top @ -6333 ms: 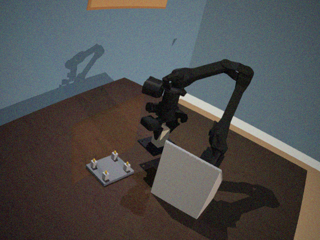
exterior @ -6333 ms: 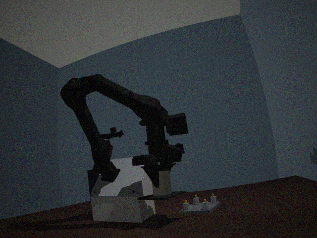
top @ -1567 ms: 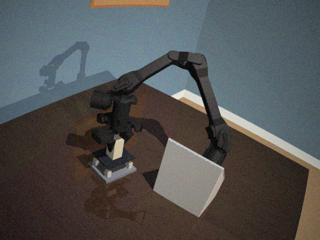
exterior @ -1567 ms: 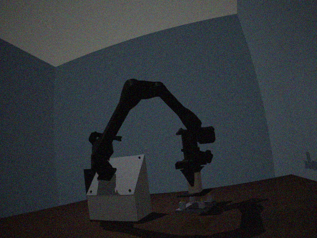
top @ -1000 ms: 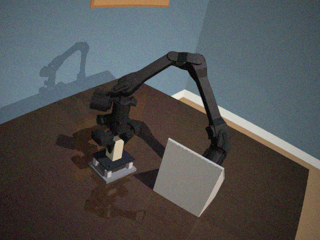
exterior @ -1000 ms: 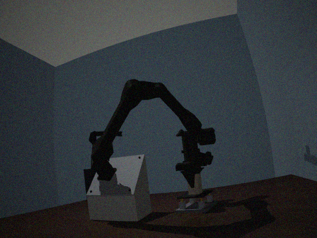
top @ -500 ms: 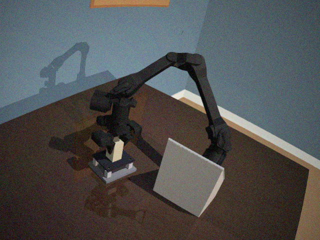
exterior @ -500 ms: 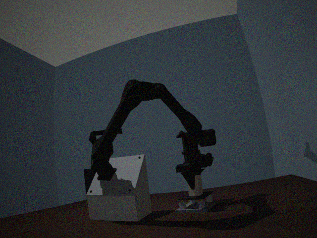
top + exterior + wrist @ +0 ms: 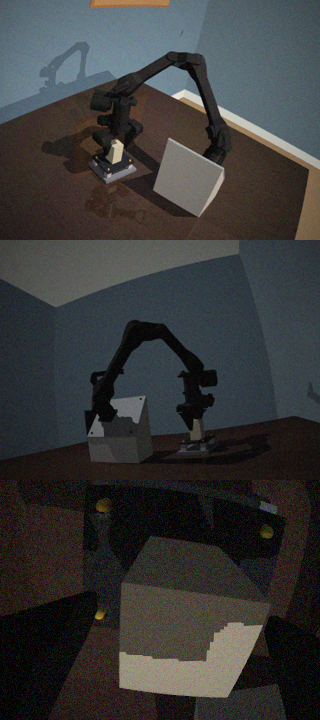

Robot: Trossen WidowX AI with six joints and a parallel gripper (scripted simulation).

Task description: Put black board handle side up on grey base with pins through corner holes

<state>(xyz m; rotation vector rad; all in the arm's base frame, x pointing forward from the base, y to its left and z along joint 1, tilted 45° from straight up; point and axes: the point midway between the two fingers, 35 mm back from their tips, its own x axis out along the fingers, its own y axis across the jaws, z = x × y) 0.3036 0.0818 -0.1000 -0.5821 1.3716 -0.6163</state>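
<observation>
Right now my gripper tip is 20 mm above the flat black board and 10 mm short of it. From my gripper tip the other things lie so: grey base 80 mm below, 10 mm ahead.
</observation>
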